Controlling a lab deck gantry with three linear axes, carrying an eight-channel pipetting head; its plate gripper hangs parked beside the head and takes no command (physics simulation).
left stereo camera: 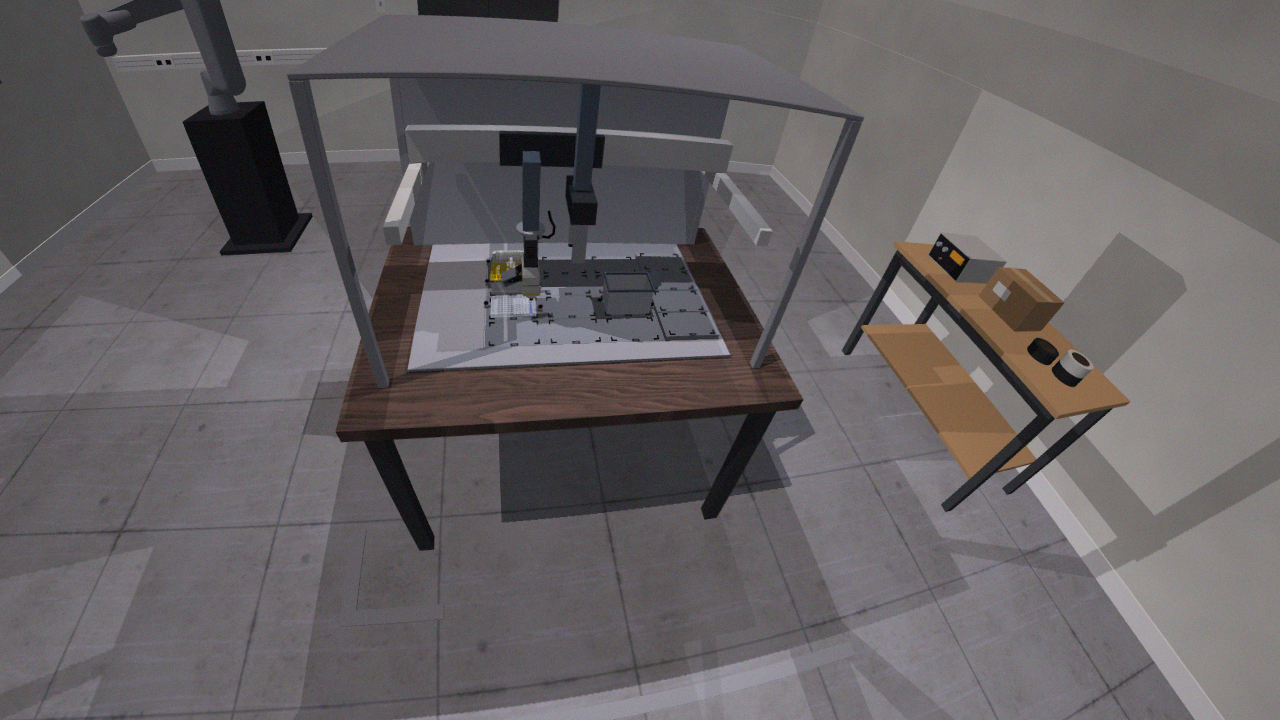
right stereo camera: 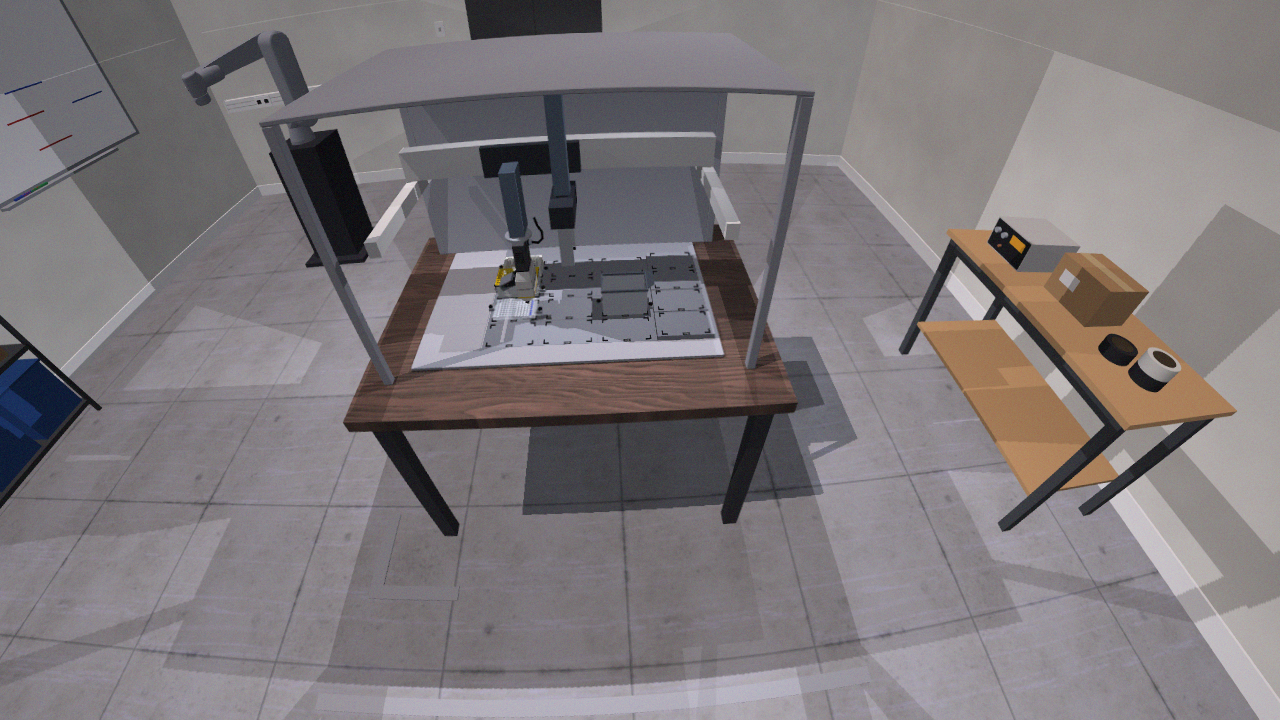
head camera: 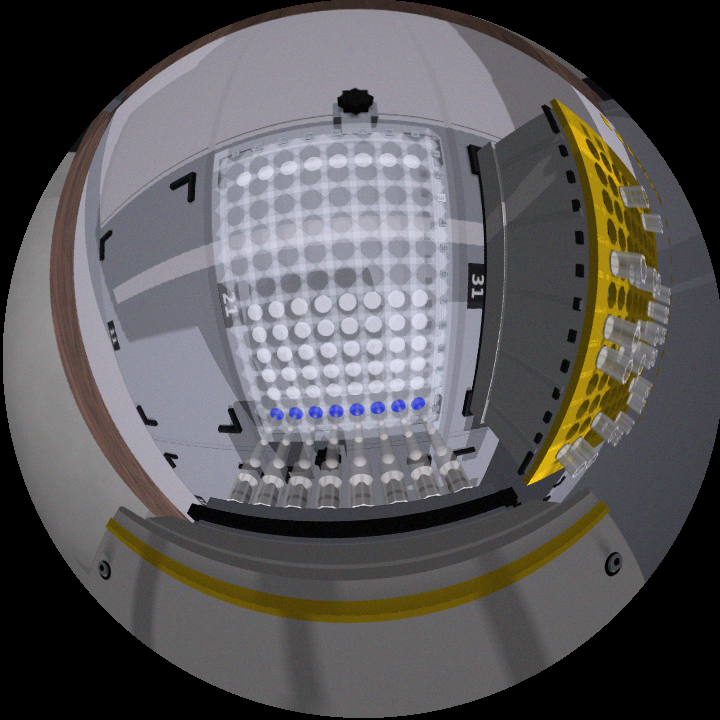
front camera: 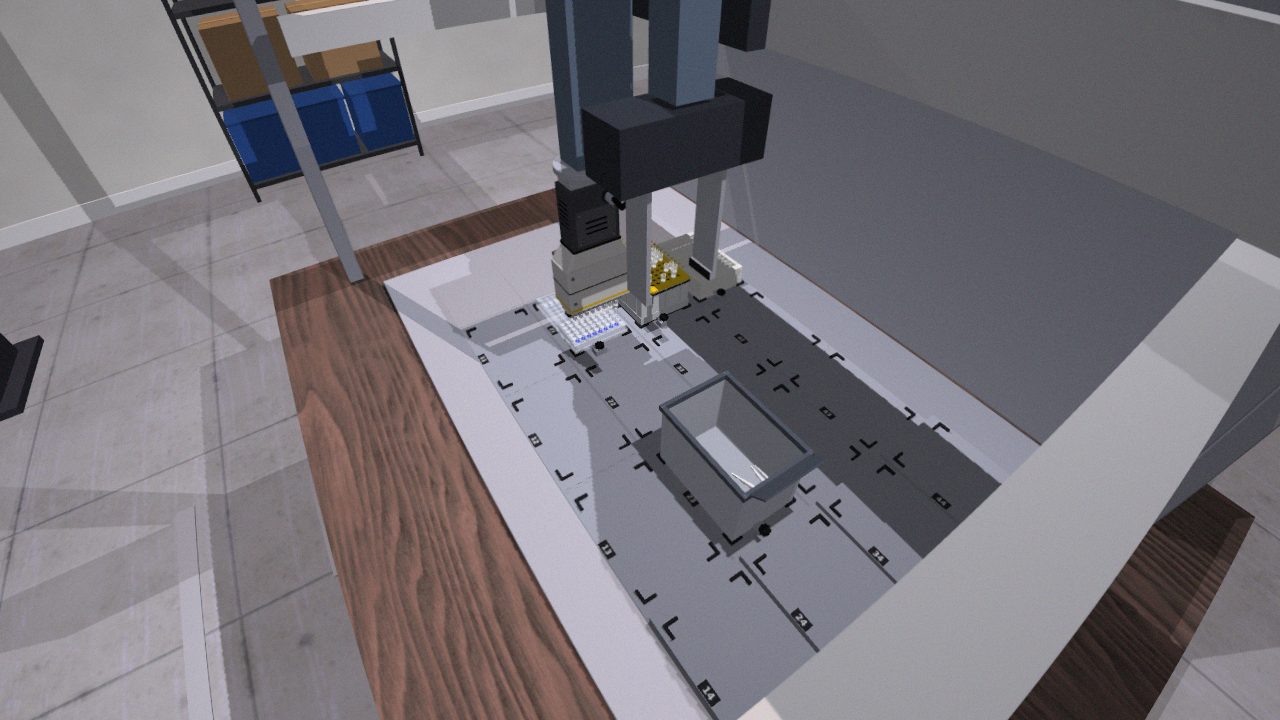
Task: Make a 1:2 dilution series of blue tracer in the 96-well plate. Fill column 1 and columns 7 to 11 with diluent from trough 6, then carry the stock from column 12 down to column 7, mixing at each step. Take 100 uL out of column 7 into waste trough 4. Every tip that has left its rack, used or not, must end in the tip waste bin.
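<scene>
The 96-well plate [front camera: 586,324] [head camera: 229,194] [left stereo camera: 512,306] shows blue wells in column 12 and whitish wells in column 1 and columns 7 to 11; columns 2 to 6 look unfilled. The pipetting head [front camera: 590,273] [head camera: 349,658] carries eight tips [head camera: 360,463], their ends close to the blue column; whether they are inside wells I cannot tell. The yellow tip rack [front camera: 673,274] [head camera: 599,255] holds scattered tips. The trough holder [front camera: 731,266] is partly hidden behind my parked plate gripper [front camera: 672,293], which is open and empty. The tip waste bin [front camera: 689,454] [left stereo camera: 626,293] has several tips inside.
The enclosure's pale front beam [front camera: 1029,501] crosses the near right of the front camera view. A side bench [left stereo camera: 975,313] with boxes stands right of the wooden table [left stereo camera: 572,394]. A shelf unit [front camera: 393,67] stands behind at left. Black locating knobs [head camera: 355,100] sit beside the labware.
</scene>
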